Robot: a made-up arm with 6 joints.
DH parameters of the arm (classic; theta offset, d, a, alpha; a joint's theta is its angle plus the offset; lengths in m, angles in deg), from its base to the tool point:
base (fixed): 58.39 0 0.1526 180
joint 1: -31.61 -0.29 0.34 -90
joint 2: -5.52 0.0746 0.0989 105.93
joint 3: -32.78 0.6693 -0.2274 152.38
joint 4: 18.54 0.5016 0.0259 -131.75
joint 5: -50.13 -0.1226 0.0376 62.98
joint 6: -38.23 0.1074 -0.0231 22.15
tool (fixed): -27.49 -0.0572 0 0
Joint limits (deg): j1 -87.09..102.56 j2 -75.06..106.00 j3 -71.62..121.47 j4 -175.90..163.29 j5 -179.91..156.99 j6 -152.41..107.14
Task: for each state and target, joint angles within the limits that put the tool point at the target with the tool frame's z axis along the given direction. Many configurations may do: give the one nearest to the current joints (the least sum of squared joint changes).
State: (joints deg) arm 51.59 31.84 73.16 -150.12 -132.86 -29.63
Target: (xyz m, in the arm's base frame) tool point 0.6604 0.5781 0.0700 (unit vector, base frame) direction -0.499 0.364 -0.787
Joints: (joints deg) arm 71.63 -5.75 117.04 -166.10 -111.99 -34.83
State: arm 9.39 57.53 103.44 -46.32 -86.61 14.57
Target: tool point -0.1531 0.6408 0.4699 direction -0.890 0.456 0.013
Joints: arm 8.23 75.64 100.19 -68.27 -54.25 29.25
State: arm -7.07 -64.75 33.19 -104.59 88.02 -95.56
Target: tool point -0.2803 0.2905 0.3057 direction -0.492 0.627 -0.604
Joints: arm -29.78 -17.76 58.74 -95.42 36.54 -114.50
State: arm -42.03 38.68 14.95 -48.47 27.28 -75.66
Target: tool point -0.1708 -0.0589 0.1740 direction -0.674 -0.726 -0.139
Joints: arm -86.23 44.77 30.35 -96.38 -9.42 -99.26
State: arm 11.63 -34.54 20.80 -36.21 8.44 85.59
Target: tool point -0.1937 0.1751 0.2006 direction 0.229 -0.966 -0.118
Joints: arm -39.90 13.98 36.75 -26.08 -38.73 70.99
